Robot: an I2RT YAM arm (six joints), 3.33 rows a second.
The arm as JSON. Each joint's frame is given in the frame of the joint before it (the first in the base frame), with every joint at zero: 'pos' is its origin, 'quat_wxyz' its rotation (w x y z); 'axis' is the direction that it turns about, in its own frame. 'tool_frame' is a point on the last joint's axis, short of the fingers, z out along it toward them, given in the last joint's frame.
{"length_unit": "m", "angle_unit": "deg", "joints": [
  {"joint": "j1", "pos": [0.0, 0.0, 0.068], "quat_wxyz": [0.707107, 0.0, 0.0, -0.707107], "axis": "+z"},
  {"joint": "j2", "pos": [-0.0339, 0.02, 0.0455], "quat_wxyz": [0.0, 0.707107, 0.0, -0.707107], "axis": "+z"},
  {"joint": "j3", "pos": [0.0, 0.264, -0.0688], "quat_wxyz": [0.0, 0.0, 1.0, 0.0], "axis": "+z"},
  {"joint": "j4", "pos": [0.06, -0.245, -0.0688], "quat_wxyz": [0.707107, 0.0, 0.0, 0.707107], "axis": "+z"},
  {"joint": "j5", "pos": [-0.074, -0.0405, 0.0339], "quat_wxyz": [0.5, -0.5, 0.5, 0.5], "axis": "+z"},
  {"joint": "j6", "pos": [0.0, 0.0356, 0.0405], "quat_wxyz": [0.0, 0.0, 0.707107, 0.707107], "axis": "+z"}
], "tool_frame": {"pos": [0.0, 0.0, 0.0], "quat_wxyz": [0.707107, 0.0, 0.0, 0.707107]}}
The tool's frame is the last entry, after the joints.
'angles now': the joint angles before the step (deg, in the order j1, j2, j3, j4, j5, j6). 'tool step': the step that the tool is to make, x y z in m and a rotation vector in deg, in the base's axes. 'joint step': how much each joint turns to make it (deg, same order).
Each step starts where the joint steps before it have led.
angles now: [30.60, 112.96, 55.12, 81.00, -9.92, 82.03]
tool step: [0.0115, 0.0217, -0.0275, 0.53, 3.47, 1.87]
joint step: [1.79, 7.00, 4.05, 0.62, 0.77, 2.16]
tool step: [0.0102, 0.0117, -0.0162, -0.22, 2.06, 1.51]
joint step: [0.53, 4.31, 3.42, -0.76, -0.61, 1.22]
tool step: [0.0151, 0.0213, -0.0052, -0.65, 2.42, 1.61]
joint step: [1.18, 3.71, 6.65, -5.16, -0.16, 0.90]
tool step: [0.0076, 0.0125, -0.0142, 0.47, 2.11, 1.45]
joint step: [0.71, 3.83, 3.60, -0.93, -0.26, 1.75]
